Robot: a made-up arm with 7 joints.
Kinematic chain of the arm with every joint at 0, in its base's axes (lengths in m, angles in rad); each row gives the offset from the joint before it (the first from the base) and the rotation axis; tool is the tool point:
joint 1: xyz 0 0.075 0 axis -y
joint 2: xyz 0 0.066 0 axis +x
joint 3: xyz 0 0 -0.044 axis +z
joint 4: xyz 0 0 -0.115 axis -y
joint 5: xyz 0 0 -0.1 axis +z
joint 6: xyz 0 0 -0.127 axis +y
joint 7: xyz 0 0 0 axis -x
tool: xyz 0 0 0
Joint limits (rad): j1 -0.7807..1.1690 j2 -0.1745..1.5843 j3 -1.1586..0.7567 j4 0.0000..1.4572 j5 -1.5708..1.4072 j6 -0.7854..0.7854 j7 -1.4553..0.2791
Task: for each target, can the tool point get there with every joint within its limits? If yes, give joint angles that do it. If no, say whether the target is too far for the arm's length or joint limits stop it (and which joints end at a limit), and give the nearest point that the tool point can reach.
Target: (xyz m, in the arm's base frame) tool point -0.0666 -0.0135 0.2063
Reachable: no: joint limits stop it (at a limit: joint 1, joint 2, joint 4) | nearest point 0.2010 -0.0540 0.0812 | short by 0.298 m
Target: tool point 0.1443 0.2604 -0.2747
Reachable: yes | joints 0.0049 0.8978 -0.7784 1.0849 1.1584 -0.4890 -0.2934
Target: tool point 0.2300 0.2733 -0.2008
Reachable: yes | joints 0.2553 0.8522 -0.5396 1.0812 0.1979 -0.1353 -1.1326
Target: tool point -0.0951 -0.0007 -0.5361
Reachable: no: too far | nearest point -0.0654 0.0502 -0.3687 | short by 0.177 m
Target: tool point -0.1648 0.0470 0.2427
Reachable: no: joint limits stop it (at a limit: joint 1, joint 2, joint 3, joint 4) | nearest point -0.0807 0.3236 0.2125 | short by 0.291 m
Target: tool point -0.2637 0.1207 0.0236
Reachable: no: joint limits stop it (at a limit: joint 1, joint 4) | nearest point -0.2697 0.0949 -0.2723 | short by 0.297 m
